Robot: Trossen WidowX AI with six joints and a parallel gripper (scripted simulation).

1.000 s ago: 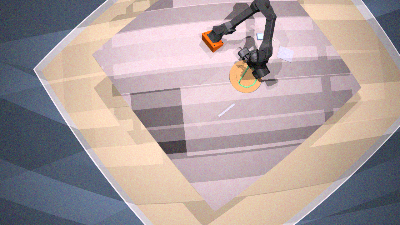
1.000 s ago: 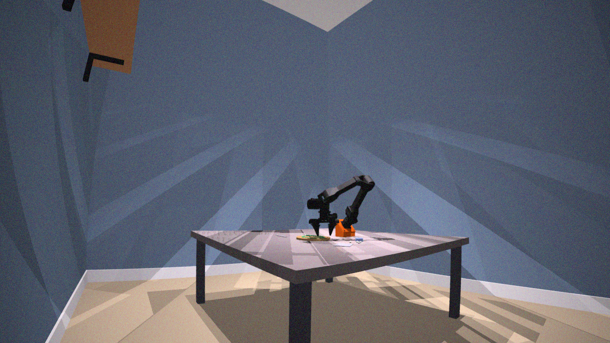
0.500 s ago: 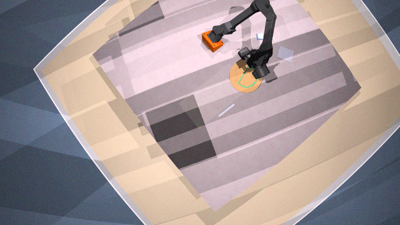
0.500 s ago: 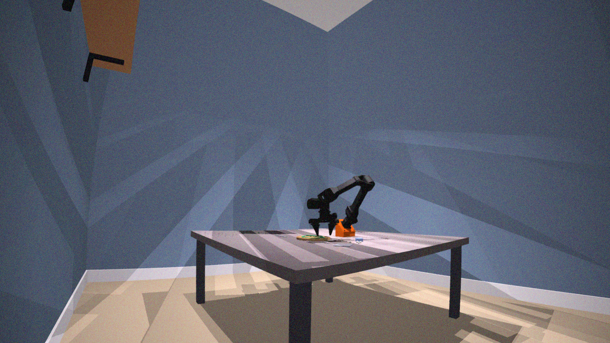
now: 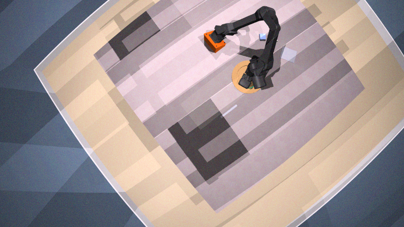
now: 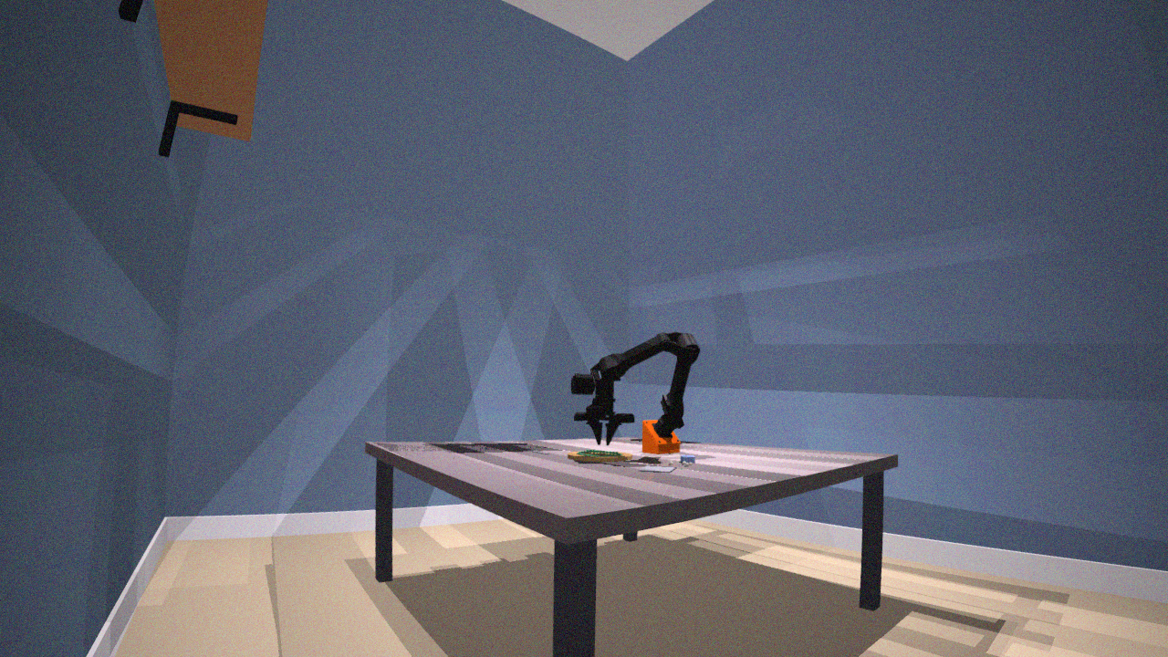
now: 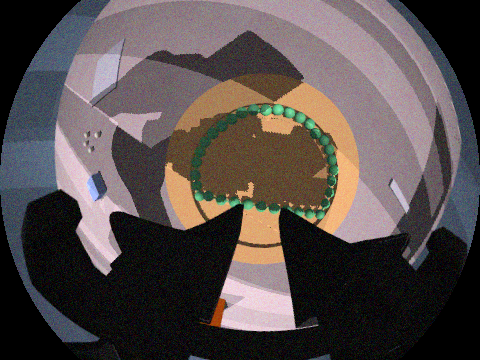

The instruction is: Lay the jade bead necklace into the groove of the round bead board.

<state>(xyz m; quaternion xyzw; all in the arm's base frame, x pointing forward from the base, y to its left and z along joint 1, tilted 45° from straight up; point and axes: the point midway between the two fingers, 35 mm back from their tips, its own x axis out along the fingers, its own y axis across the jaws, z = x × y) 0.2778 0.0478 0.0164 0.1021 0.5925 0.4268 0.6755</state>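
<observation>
My gripper tip is 10 mm short of the round tan bead board and 30 mm above it. Also, from my gripper tip: white strip 120 mm ahead, 210 mm to the right, 40 mm below; then pale square sheet 40 mm ahead, 300 mm to the left, 40 mm below; then blue cube 150 mm behind, 220 mm to the left, 30 mm below.
</observation>
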